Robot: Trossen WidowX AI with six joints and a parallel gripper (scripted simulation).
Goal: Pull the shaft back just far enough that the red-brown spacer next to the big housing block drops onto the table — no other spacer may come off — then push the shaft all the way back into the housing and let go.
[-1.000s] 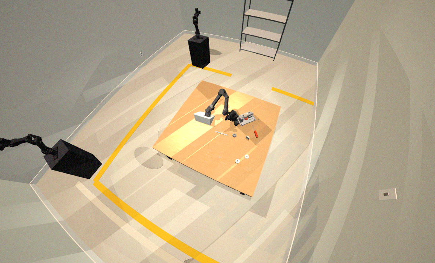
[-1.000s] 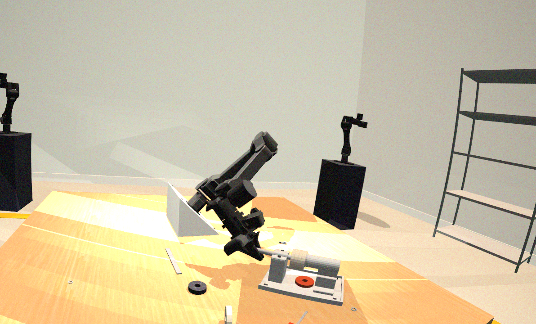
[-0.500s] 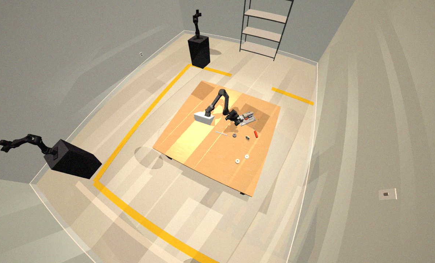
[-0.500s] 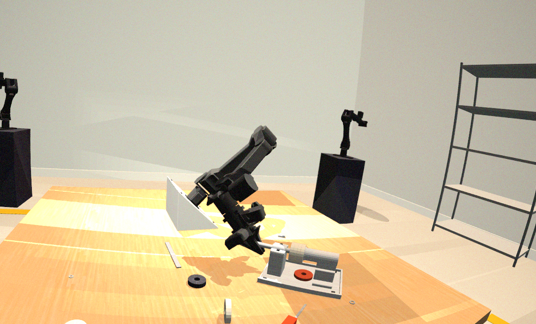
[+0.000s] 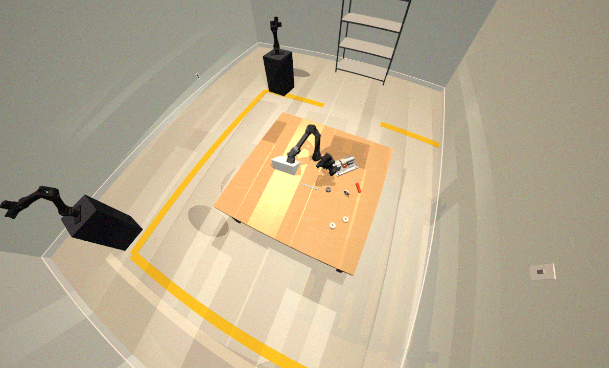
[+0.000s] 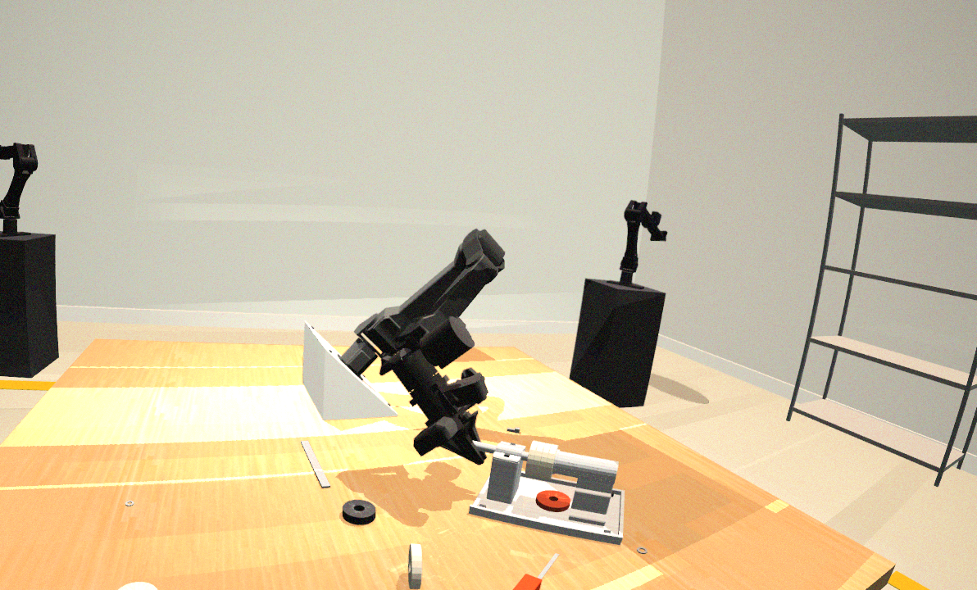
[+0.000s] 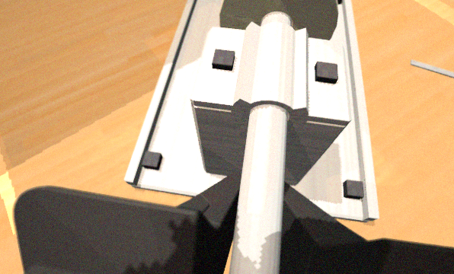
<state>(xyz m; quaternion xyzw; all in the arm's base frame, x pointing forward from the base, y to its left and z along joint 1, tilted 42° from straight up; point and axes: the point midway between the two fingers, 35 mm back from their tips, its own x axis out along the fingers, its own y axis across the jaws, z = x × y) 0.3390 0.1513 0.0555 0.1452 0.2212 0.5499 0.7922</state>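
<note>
Right now my gripper tip is 40 mm to the right of the grey shaft, 30 mm below it and 30 mm short of it. Also, from my gripper tip: red-brown spacer (100 mm to the left, 70 mm ahead, 40 mm below); then white ring (210 mm ahead, 160 mm to the right, 30 mm below); then black ring (200 mm to the right, 50 mm below, 50 mm ahead).
</note>
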